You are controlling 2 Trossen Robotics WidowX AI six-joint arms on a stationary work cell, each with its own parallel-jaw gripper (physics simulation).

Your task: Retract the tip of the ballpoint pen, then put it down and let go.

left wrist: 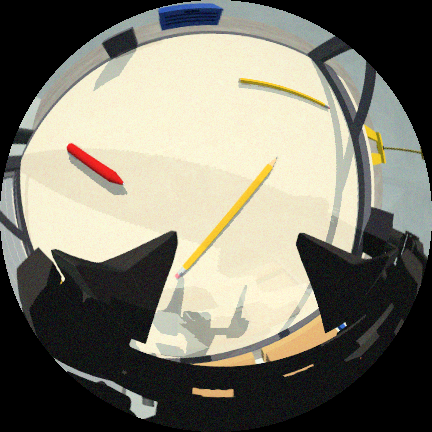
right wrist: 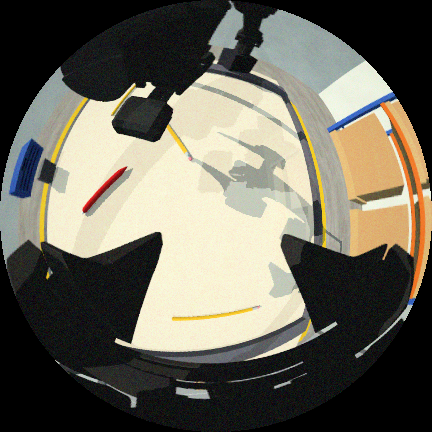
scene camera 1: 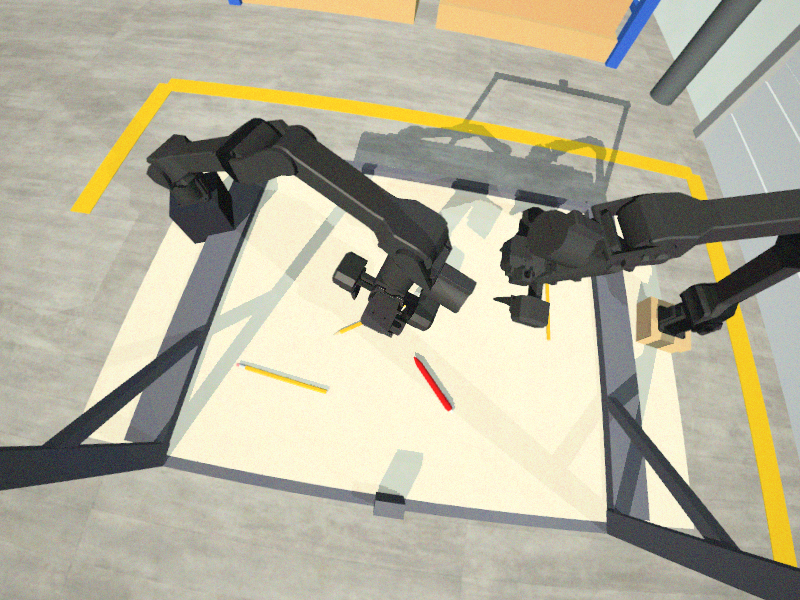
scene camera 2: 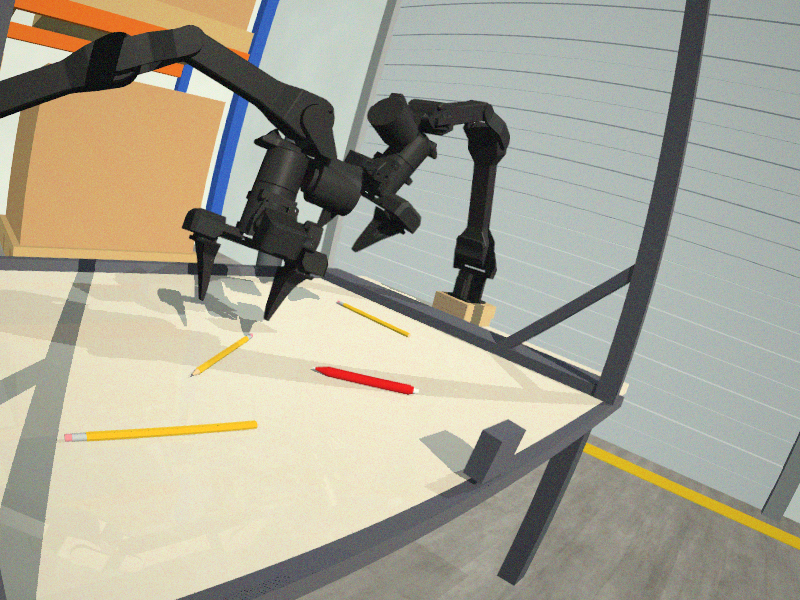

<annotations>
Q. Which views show my left gripper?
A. The left wrist view, the right wrist view, scene camera 1 and scene camera 2: all of them.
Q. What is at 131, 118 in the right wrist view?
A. My left gripper.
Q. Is my right gripper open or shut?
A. Open.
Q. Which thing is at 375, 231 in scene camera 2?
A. My right gripper.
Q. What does my right gripper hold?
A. Nothing.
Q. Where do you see a red ballpoint pen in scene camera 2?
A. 332, 372
</annotations>
